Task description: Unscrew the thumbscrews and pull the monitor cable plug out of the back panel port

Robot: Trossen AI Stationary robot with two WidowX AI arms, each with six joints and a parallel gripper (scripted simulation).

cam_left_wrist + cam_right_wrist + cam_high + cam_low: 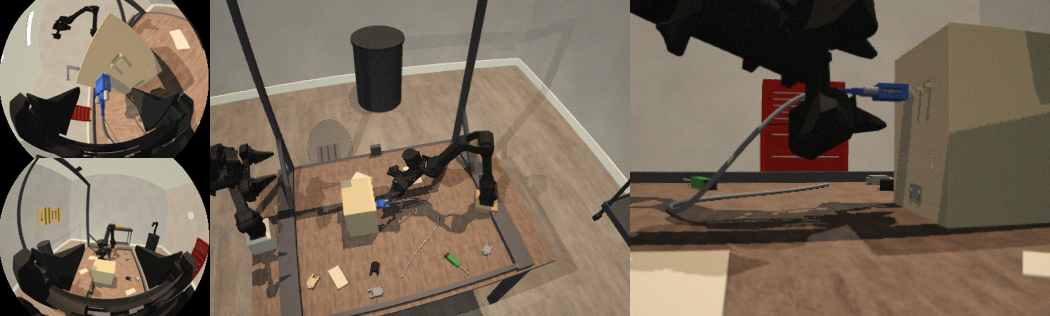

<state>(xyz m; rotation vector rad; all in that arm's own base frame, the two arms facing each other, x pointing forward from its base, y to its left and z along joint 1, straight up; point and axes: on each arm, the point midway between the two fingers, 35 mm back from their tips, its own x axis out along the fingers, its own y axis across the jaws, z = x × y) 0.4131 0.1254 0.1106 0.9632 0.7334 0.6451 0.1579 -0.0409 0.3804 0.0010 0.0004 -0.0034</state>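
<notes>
The blue plug is 3 cm ahead of my left hand, 4 cm to the right of it and 1 cm below it. The rest, counted from my left hand: back panel: 1 cm ahead, 7 cm to the right, 5 cm below; then beige box: 1 cm ahead, 13 cm to the right, 5 cm below.
</notes>
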